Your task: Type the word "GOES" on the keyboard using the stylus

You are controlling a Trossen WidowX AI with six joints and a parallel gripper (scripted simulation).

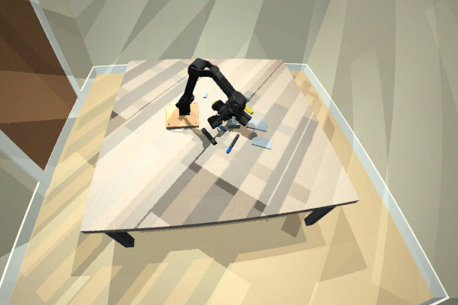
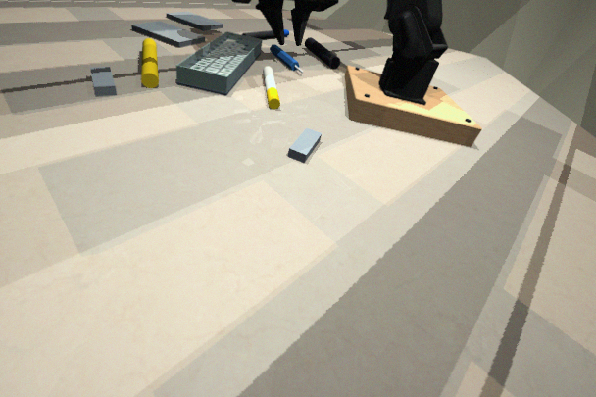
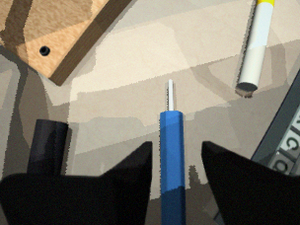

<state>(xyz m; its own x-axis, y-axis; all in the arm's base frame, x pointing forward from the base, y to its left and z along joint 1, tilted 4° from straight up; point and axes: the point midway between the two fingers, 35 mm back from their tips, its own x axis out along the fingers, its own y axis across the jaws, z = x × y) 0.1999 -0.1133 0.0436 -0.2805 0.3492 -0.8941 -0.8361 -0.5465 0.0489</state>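
Right now the blue stylus is 30 mm below my gripper tip, 10 mm to the left of it and 10 mm behind it. From my gripper tip the other things lie so: white marker 150 mm to the left, 30 mm below, 10 mm ahead; stylus tip 40 mm to the left, 30 mm below, 30 mm behind; dark cylinder 90 mm to the right, 60 mm behind, 20 mm below.
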